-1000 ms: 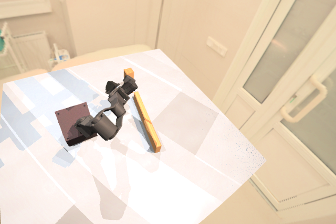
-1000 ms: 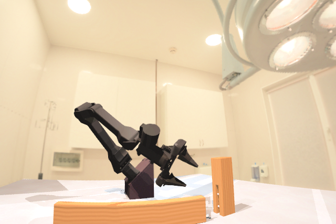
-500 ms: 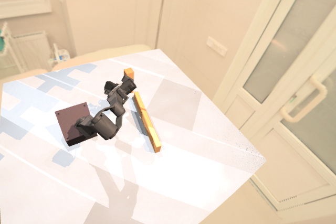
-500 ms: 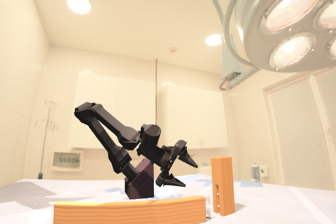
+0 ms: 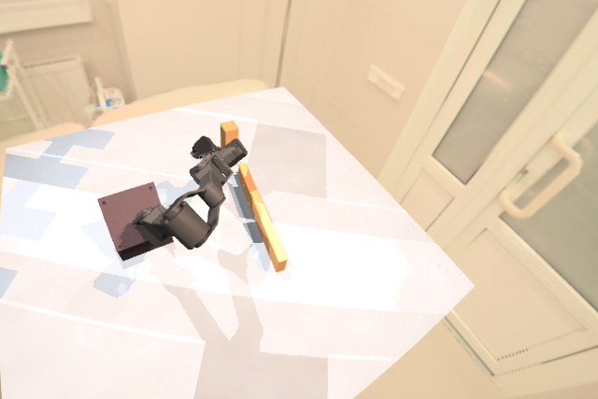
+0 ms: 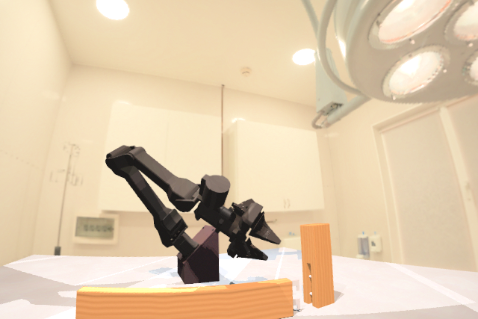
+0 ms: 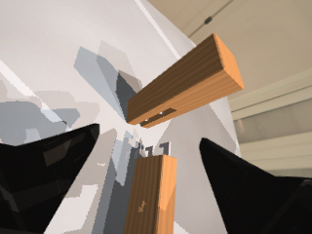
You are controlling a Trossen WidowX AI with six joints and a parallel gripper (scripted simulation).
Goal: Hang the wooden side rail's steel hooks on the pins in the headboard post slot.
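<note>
Right now the headboard post is 60 mm ahead of my gripper tip, 80 mm to the left of it and 40 mm below it.
</note>
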